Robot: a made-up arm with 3 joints. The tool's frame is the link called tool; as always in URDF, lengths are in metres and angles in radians. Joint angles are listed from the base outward. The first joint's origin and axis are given. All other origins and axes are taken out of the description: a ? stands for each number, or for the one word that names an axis. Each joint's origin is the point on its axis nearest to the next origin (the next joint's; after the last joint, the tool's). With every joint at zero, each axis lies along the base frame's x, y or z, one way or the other. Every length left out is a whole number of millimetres.
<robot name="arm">
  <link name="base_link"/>
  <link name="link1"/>
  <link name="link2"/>
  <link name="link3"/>
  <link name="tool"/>
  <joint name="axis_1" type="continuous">
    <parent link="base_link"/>
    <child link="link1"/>
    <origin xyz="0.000 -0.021 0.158" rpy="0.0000 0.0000 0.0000"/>
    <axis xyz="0 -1 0"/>
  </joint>
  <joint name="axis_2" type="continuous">
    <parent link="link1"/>
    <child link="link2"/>
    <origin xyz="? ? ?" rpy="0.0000 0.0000 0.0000"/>
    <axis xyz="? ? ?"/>
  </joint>
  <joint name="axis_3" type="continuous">
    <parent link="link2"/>
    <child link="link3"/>
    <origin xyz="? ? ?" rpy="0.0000 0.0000 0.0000"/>
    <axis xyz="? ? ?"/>
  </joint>
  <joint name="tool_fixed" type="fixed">
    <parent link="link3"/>
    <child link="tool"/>
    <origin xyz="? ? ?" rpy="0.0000 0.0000 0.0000"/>
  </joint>
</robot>
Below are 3 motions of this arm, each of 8 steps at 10 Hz.
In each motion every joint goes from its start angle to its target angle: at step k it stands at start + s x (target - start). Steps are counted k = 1, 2, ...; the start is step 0. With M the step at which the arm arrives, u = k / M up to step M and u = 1 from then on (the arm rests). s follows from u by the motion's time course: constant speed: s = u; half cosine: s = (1 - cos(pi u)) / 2; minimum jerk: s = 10 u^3 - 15 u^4 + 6 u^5.
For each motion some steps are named. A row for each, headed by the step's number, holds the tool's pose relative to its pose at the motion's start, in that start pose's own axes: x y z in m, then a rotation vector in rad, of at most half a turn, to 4 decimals.
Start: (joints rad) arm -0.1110 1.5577 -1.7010
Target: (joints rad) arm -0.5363 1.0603 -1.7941
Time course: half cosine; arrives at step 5
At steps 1, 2, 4, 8:
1: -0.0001 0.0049 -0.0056 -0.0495 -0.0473 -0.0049
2: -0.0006 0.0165 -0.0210 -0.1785 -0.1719 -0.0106
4: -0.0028 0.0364 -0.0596 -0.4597 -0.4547 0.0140
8: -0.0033 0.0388 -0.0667 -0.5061 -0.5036 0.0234

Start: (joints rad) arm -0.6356 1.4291 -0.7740
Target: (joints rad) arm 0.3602 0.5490 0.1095
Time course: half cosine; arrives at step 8
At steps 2, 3, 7, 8:
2: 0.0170 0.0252 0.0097 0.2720 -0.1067 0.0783
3: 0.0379 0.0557 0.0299 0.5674 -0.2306 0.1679
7: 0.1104 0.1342 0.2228 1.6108 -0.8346 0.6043
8: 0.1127 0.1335 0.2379 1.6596 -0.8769 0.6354

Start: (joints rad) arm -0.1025 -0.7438 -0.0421
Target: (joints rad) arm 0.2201 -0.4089 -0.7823
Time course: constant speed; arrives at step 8
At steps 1, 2, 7, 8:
1: 0.0045 -0.0103 0.0173 -0.1192 -0.0264 -0.0444
2: 0.0081 -0.0186 0.0350 -0.2370 -0.0499 -0.0914
7: 0.0168 -0.0304 0.1228 -0.7992 -0.1176 -0.3650
8: 0.0180 -0.0273 0.1389 -0.9051 -0.1200 -0.4272

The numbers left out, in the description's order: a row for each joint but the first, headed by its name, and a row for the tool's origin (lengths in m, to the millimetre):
axis_2: xyz 0.110 0.000 -0.270, axis 0 0 -1
axis_3: xyz -0.024 0.024 0.000, axis 1 0 0
tool: xyz 0.000 -0.118 -0.040

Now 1 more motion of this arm.
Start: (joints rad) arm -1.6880 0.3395 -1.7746
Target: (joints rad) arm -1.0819 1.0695 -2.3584
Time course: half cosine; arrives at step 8
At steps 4, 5, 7, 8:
4: 0.0538 -0.0521 0.0450 -0.1351 0.4307 -0.1240
5: 0.0777 -0.0780 0.0559 -0.1549 0.5947 -0.1266
7: 0.1114 -0.1206 0.0622 -0.1510 0.8126 -0.0877
8: 0.1159 -0.1271 0.0621 -0.1474 0.8412 -0.0783

